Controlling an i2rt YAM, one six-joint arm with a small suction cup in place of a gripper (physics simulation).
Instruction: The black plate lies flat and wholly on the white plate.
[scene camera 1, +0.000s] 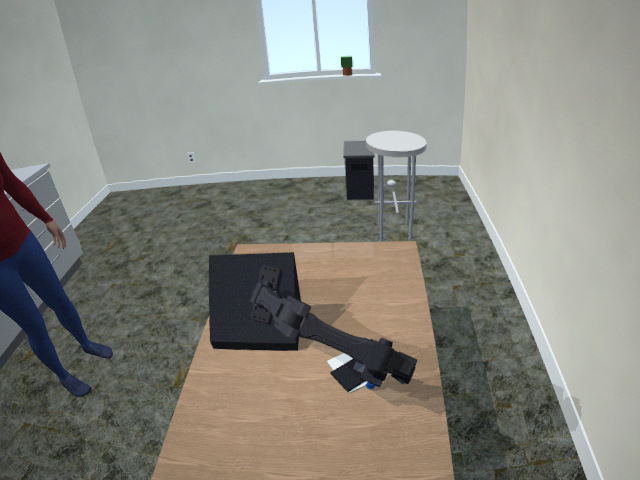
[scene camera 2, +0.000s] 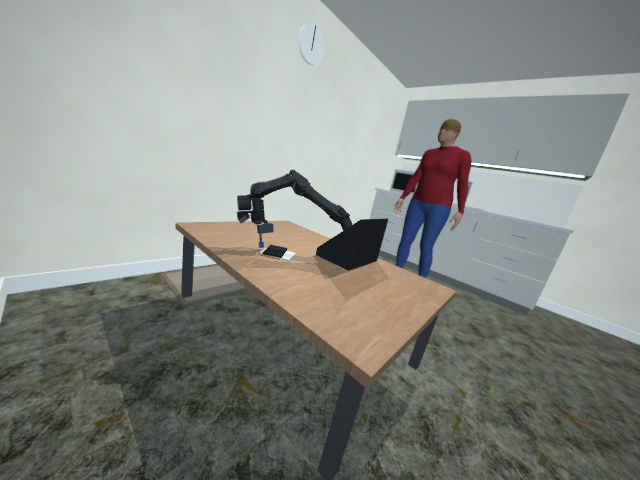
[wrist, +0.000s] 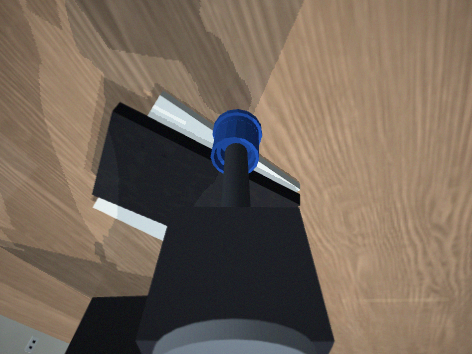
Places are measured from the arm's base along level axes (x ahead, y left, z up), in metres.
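Pixels of known places: hand, tool point: (scene camera 1: 370, 385) (scene camera 2: 261, 247) (wrist: 236, 133); arm's base, link origin: (scene camera 2: 350, 232).
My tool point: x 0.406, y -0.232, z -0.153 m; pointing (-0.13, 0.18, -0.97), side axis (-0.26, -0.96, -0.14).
For each thing: its top centre in the pictures, then the offset to it from my tool point. Level surfaces: height alone.
- black plate, top centre: (wrist: 188, 199) (scene camera 1: 355, 370) (scene camera 2: 275, 249) 0.001 m up, 0.056 m back, 0.054 m left
- white plate, top centre: (wrist: 183, 199) (scene camera 1: 353, 369) (scene camera 2: 278, 252) 0.010 m down, 0.068 m back, 0.067 m left
- wooden table, surface height: 0.016 m down
The black plate (scene camera 1: 343, 376) (scene camera 2: 275, 251) (wrist: 155, 160) lies across the white plate (scene camera 1: 338, 361) (scene camera 2: 288, 255) (wrist: 132, 217) on the table and looks about flat. Strips of white show along two opposite sides of it. In the wrist view its upper left corner reaches past the white plate, so it is not wholly on it. My gripper, a blue suction cup (scene camera 1: 370, 385) (scene camera 2: 261, 244) (wrist: 236, 142), is open and holds nothing. It hangs slightly above the plates' edge, apart from the black plate in scene camera 2. The arm hides part of both plates in scene camera 1 and the wrist view.
A large black block (scene camera 1: 232, 294) (scene camera 2: 356, 245) stands on the wooden table (scene camera 1: 310, 434) (scene camera 2: 361, 320), beside the plates and under the arm's base. The table's long edge runs close to the plates on the cup's side. A person (scene camera 1: 12, 232) (scene camera 2: 439, 180) stands away from the table.
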